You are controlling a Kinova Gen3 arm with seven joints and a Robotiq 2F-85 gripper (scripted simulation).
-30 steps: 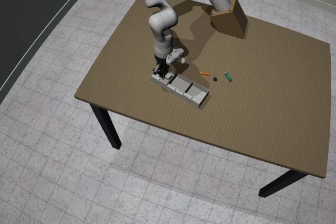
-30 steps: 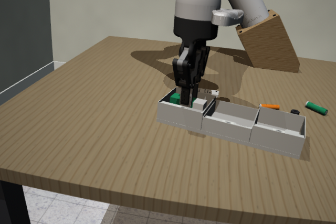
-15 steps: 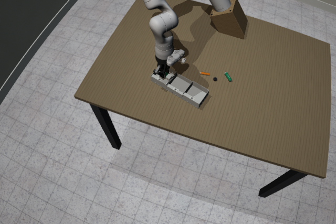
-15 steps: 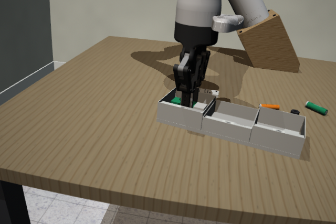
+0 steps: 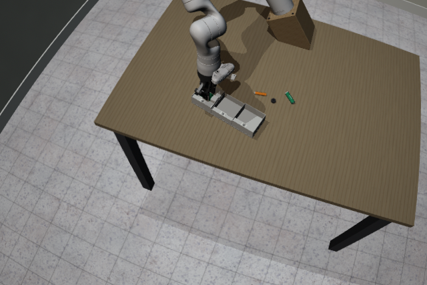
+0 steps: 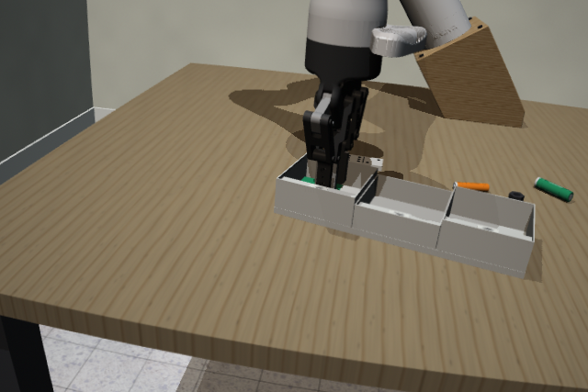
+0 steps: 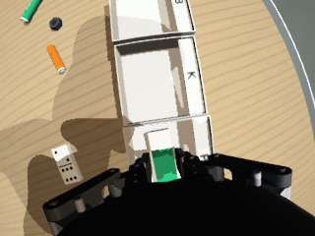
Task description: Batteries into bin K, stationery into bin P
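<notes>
The eraser is 2 cm below my hand. Also, from my hand: white domino 12 cm behind, 3 cm to the left, 3 cm below; then three joined grey bins 8 cm to the left, 3 cm ahead, 2 cm below; then orange battery 16 cm to the left, 9 cm behind, 3 cm below.
</notes>
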